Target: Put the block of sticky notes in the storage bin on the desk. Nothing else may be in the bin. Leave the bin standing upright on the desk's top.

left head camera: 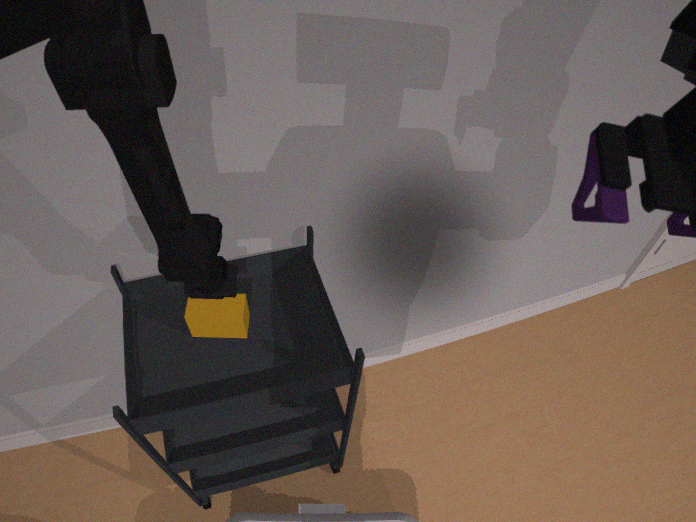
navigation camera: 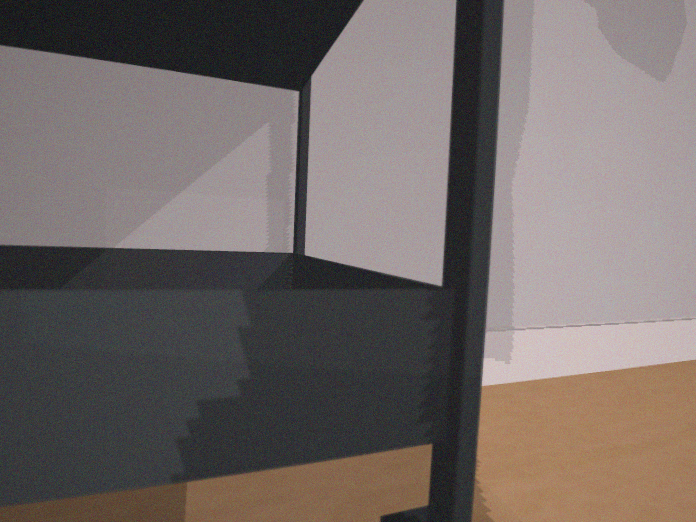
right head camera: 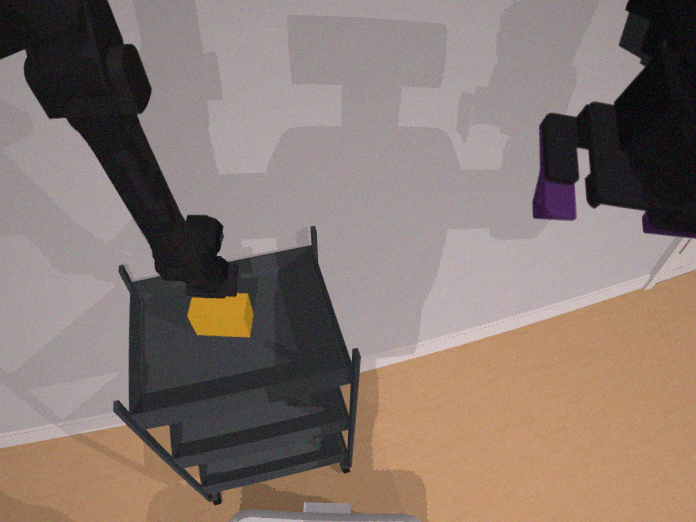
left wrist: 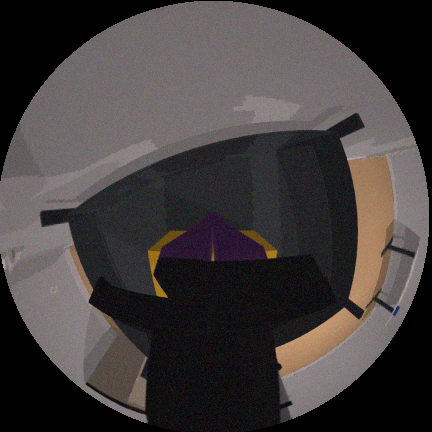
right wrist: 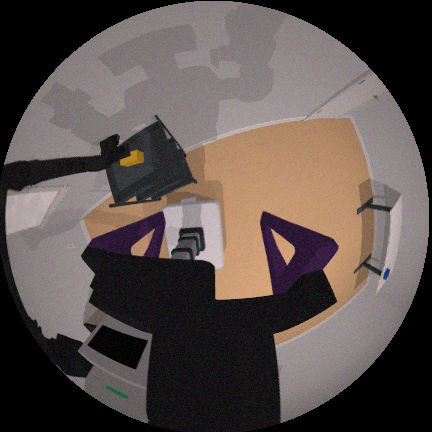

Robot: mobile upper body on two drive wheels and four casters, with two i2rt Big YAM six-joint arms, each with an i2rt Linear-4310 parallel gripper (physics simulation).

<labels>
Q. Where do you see a dark rolling cart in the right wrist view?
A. At 164,168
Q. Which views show my right gripper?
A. The left head camera view, the right head camera view and the right wrist view only.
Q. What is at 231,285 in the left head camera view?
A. My left gripper.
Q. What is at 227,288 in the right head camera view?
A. My left gripper.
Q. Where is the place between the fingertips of my left gripper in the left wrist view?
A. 212,217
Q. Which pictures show the dark rolling cart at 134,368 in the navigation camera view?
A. The left head camera view, the navigation camera view, the right head camera view, the left wrist view and the right wrist view: all of them.
</labels>
